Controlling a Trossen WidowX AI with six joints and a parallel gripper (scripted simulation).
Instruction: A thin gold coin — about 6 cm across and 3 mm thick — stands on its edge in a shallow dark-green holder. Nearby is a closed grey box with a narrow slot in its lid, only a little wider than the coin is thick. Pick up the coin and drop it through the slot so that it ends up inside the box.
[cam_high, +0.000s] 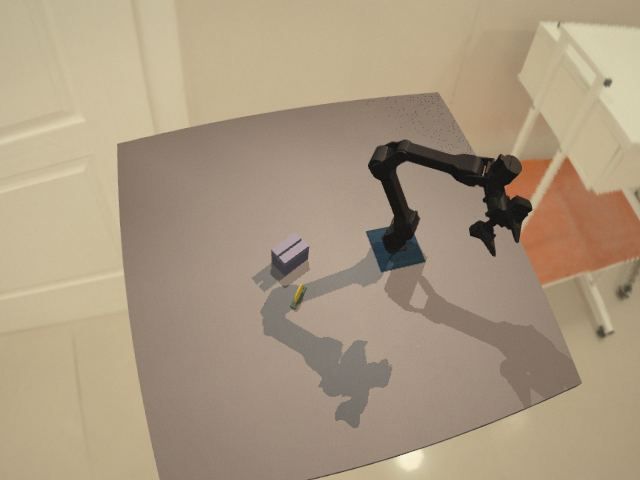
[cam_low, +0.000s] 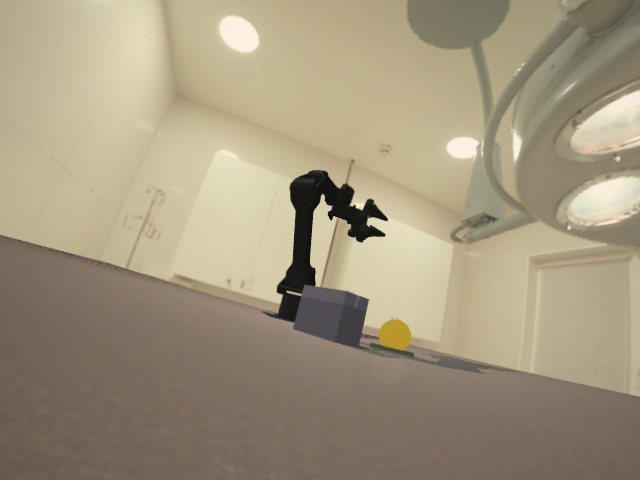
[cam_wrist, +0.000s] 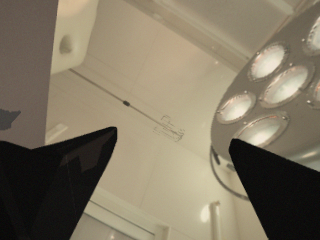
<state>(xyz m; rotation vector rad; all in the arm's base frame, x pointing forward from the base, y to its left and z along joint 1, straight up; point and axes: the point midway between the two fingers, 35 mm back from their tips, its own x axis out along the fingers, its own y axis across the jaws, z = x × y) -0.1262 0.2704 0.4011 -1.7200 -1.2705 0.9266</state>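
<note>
Now: the coin 45 cm ahead of my gripper tip, 37 cm below it and 19 cm to the right of it.
</note>
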